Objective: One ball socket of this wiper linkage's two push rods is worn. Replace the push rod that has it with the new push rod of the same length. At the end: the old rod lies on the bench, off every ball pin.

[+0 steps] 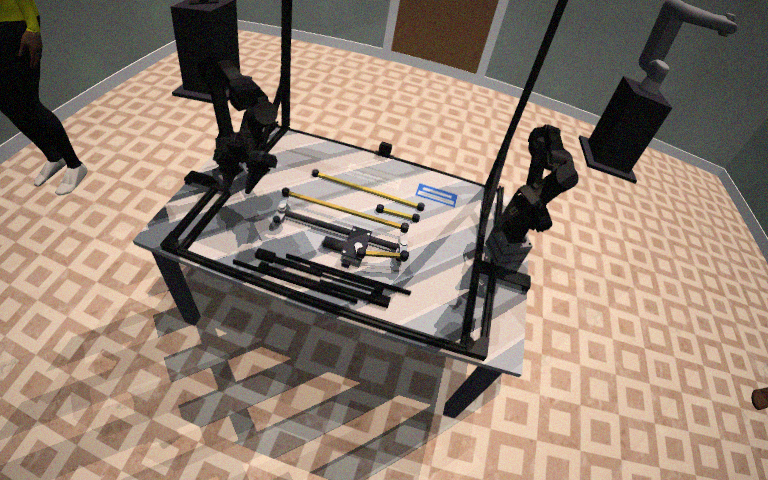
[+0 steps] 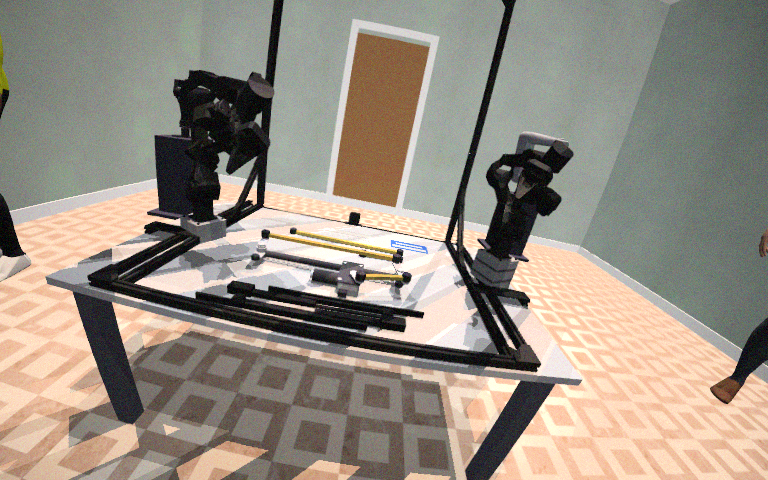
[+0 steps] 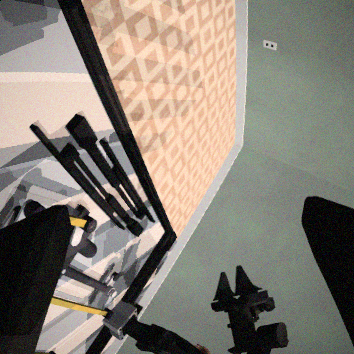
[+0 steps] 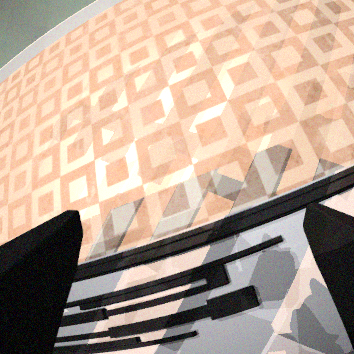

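A long yellow push rod (image 1: 345, 210) (image 2: 331, 246) with black ball sockets spans the dark wiper linkage (image 1: 317, 221) (image 2: 303, 260). A short yellow push rod (image 1: 384, 254) (image 2: 385, 276) runs from the motor crank to the linkage's right end. Another long yellow rod (image 1: 368, 190) (image 2: 345, 241) lies behind, and a loose short yellow rod (image 1: 398, 213) lies near its right end. Socket wear is too small to tell. My left gripper (image 1: 532, 215) (image 3: 187, 215) is open and empty, raised at the right. My right gripper (image 1: 260, 176) (image 2: 247, 158) (image 4: 196, 220) is open and empty, raised at the left.
Several black bars (image 1: 322, 277) (image 2: 317, 308) (image 3: 95, 170) (image 4: 175, 310) lie in front of the linkage. A blue outlined rectangle (image 1: 436, 187) (image 2: 408, 243) is at the back right. A black frame (image 1: 317, 306) (image 2: 317, 335) borders the table, with tall posts (image 1: 286, 62) (image 2: 481, 113) rising from it.
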